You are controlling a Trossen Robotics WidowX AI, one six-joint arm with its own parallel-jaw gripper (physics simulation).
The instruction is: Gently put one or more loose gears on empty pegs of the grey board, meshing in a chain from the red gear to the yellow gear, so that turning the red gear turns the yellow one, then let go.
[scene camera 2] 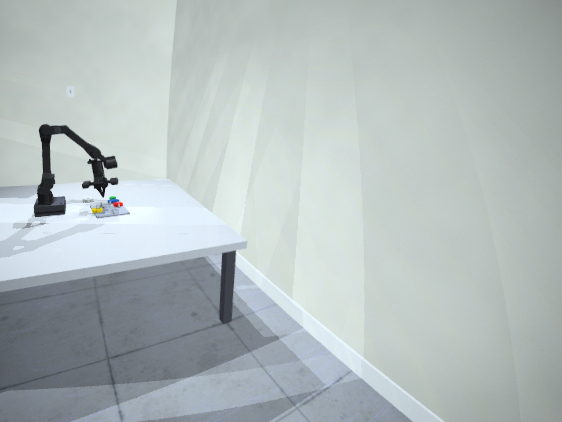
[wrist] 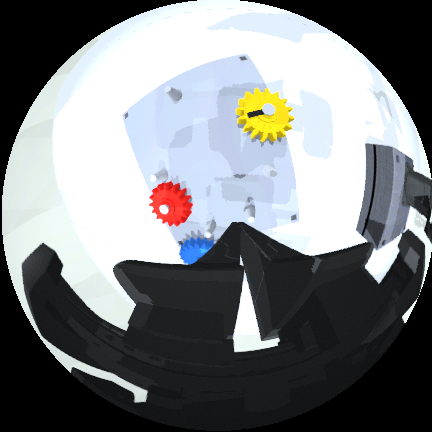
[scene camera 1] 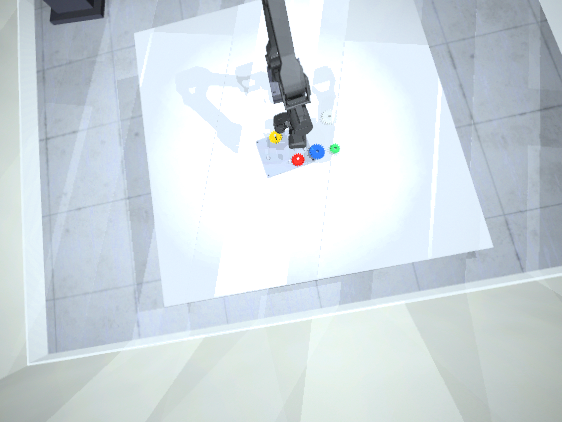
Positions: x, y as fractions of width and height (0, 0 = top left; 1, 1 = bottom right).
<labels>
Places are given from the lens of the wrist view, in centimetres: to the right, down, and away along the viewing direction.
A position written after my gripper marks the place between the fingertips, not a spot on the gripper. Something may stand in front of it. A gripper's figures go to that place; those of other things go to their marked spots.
my gripper (wrist: 0.55, 0.53): 1, 1, 9
grey board (wrist: 0.46, 0.33): -2, -8, 11
yellow gear (wrist: 0.58, 0.26): 3, -9, 8
</labels>
